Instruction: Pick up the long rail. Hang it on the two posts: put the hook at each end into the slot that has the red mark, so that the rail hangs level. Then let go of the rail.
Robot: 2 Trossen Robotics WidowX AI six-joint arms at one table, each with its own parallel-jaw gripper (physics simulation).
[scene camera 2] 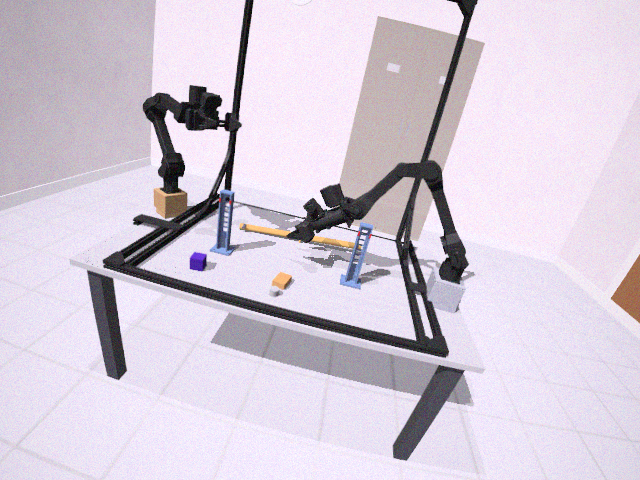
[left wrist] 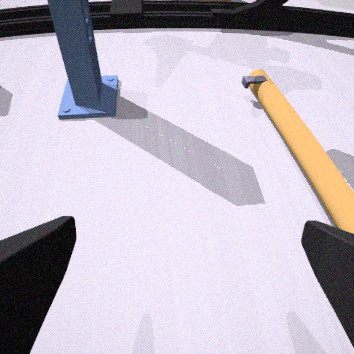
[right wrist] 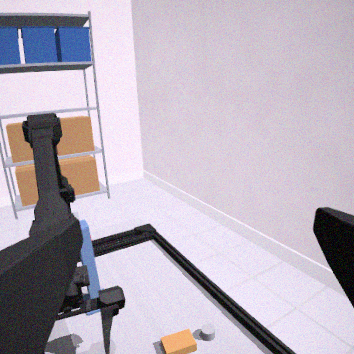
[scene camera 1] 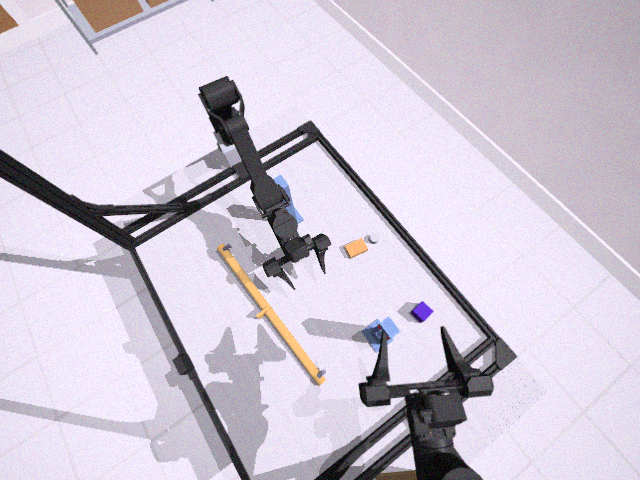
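Pixels of known places: left gripper, fingertip midpoint: (scene camera 2: 291,231) (left wrist: 191,230) (scene camera 1: 310,281); right gripper, fingertip midpoint: (scene camera 2: 229,124) (right wrist: 198,224) (scene camera 1: 413,328); left arm's base, origin of the base link: (scene camera 2: 449,277); right arm's base, origin of the base link: (scene camera 2: 170,190).
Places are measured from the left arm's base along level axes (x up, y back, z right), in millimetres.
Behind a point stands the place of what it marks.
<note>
The long orange rail (scene camera 1: 290,339) {x -69, y -663, z 120 mm} (scene camera 2: 263,230) {x -80, y -702, z 103 mm} (left wrist: 305,145) {x -72, y -675, z 112 mm} lies on the table, with a small dark hook near each end and a crosspiece at its middle. One blue post (scene camera 1: 390,328) {x 114, y -770, z -98 mm} (scene camera 2: 224,222) {x 1, y -773, z -90 mm} (left wrist: 80,55) {x -38, y -748, z -91 mm} and another blue post (scene camera 1: 295,209) (scene camera 2: 358,255) {x 1, y -312, z -40 mm} (right wrist: 90,265) {x 19, y -333, z -53 mm} stand upright; red marks show near their tops in scene camera 2. My left gripper (scene camera 1: 309,280) {x -4, y -561, z 1 mm} (left wrist: 191,230) {x -4, y -561, z 1 mm} is open and empty, above the table between the rail and the orange block. My right gripper (scene camera 1: 413,330) {x 321, y -789, z -86 mm} (right wrist: 198,224) {x 321, y -789, z -86 mm} is open and empty, high up near the first post, away from the rail.
An orange block (scene camera 1: 356,248) {x -81, y -519, z -177 mm} (scene camera 2: 282,280) {x -80, y -510, z -192 mm} (right wrist: 179,342) {x -80, y -521, z -179 mm} lies beside a small grey cylinder (scene camera 1: 373,239) {x -80, y -519, z -238 mm} (scene camera 2: 274,291) {x -82, y -510, z -256 mm} (right wrist: 207,332) {x -80, y -524, z -239 mm}. A purple cube (scene camera 1: 422,311) {x -61, y -773, z -236 mm} (scene camera 2: 197,261) {x -68, y -764, z -257 mm} sits near the first post. A black frame borders the table, with uprights at the rail's side.
</note>
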